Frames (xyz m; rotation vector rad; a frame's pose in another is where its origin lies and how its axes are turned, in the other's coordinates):
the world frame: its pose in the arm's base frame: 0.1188 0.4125 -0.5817 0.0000 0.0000 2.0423
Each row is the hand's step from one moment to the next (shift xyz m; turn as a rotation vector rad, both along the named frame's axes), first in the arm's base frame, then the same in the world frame.
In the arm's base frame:
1: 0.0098 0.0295 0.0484 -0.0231 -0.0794 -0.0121
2: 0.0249 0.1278 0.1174 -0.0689 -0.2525 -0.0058
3: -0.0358 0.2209 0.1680 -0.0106 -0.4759 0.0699
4: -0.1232 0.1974 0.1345 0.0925 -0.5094 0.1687
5: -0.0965 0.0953 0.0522 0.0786 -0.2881 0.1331
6: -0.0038 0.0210 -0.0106 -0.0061 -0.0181 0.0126
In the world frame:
1: 0.0218 -0.0221 0.0484 -0.0602 0.0566 -0.0121
2: 0.1025 -0.0802 0.1174 -0.1937 0.1761 -0.0058
3: 0.2131 -0.0684 0.1680 -0.4192 0.2256 0.0699
4: 0.2318 0.0201 0.1345 -0.4958 0.1490 0.1687
5: 0.1287 0.0427 0.0522 -0.2924 0.0608 0.1331
6: 0.0204 -0.0062 -0.0106 -0.0134 0.0137 0.0126

